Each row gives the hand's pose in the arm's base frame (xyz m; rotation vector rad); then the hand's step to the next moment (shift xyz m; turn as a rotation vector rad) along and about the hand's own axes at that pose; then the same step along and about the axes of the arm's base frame.
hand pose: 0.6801 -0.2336 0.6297 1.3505 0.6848 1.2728
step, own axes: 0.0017 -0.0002 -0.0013 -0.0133 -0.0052 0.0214
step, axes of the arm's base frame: -0.0007 0.0020 0.0001 0.0179 -0.0178 -0.0049
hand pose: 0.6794 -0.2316 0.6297 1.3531 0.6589 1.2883
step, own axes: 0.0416 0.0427 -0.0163 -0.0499 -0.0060 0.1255
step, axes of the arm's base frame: -0.0164 0.0329 0.0497 0.1053 -0.0848 0.0028
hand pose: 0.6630 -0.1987 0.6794 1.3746 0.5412 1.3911
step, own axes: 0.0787 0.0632 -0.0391 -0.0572 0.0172 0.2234
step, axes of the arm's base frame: -0.0407 0.0609 0.0798 0.1844 -0.1327 0.0429
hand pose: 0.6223 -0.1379 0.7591 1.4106 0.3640 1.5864
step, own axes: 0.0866 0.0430 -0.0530 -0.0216 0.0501 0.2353
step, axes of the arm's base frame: -0.0563 0.0651 0.0690 0.1845 -0.1256 0.0923
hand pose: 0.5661 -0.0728 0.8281 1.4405 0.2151 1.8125
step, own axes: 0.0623 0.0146 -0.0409 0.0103 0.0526 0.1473
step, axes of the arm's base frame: -0.0453 0.0451 0.0410 0.1046 -0.0770 0.0877
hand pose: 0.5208 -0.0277 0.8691 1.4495 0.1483 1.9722
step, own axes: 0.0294 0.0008 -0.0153 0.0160 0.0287 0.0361
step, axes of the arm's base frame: -0.0183 0.0207 0.0183 0.0165 -0.0232 0.0396
